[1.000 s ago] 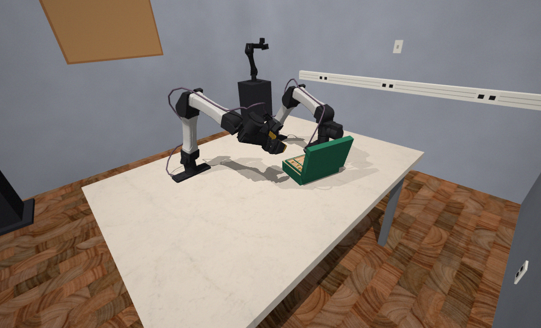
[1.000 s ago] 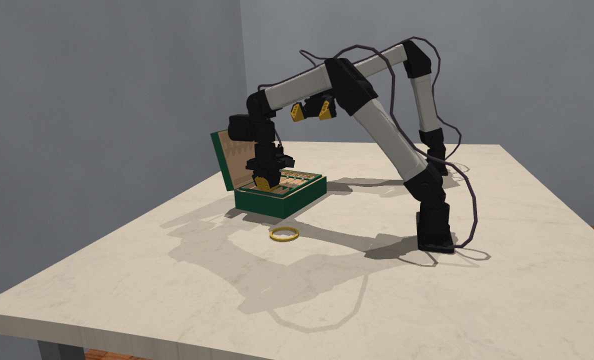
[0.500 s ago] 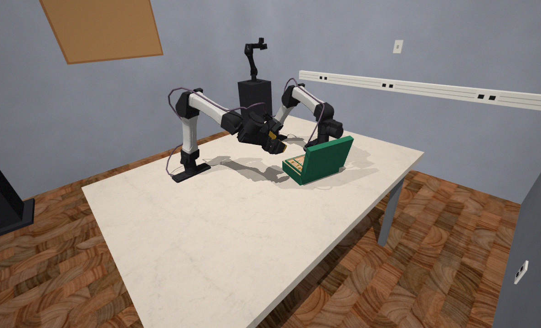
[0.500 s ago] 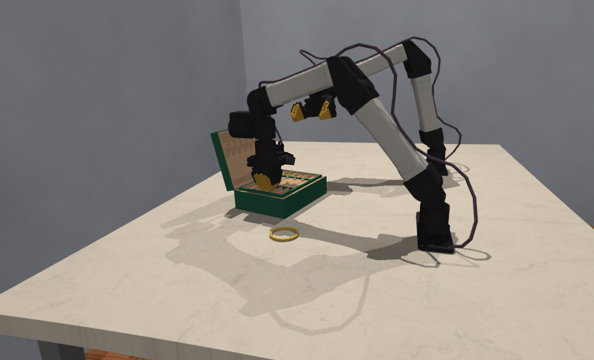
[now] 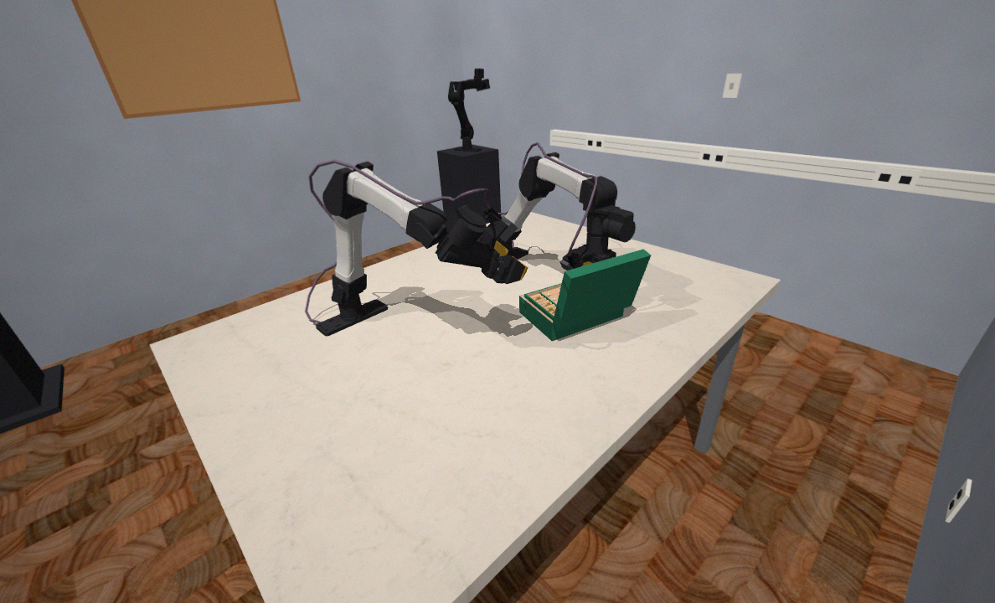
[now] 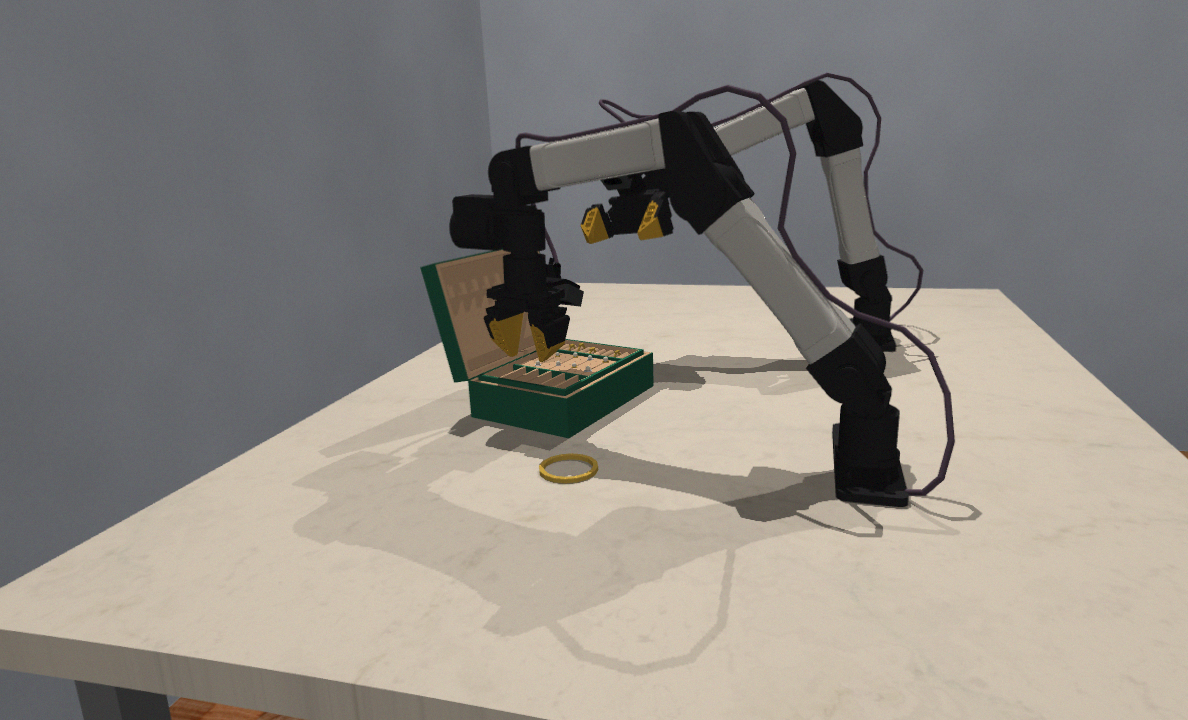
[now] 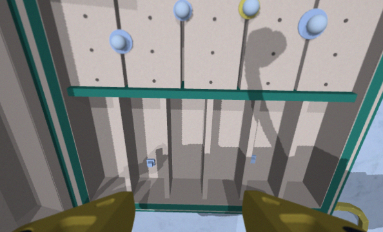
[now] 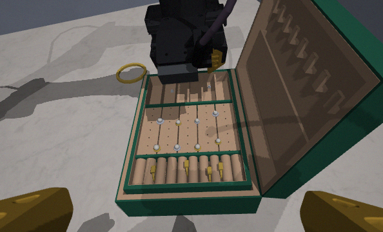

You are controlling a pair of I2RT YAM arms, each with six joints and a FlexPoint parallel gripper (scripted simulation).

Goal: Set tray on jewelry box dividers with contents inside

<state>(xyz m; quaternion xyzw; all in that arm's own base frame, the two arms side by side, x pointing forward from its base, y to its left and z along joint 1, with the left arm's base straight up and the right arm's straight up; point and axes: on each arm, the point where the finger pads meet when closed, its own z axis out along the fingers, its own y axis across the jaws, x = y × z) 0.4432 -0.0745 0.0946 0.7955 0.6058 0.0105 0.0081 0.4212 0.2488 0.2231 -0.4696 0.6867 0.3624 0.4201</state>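
My left hand is 8 cm to the left of the jewelry box and 1 cm below it. Also, from my left hand: green tray 2 cm behind, 7 cm to the right, 5 cm below.
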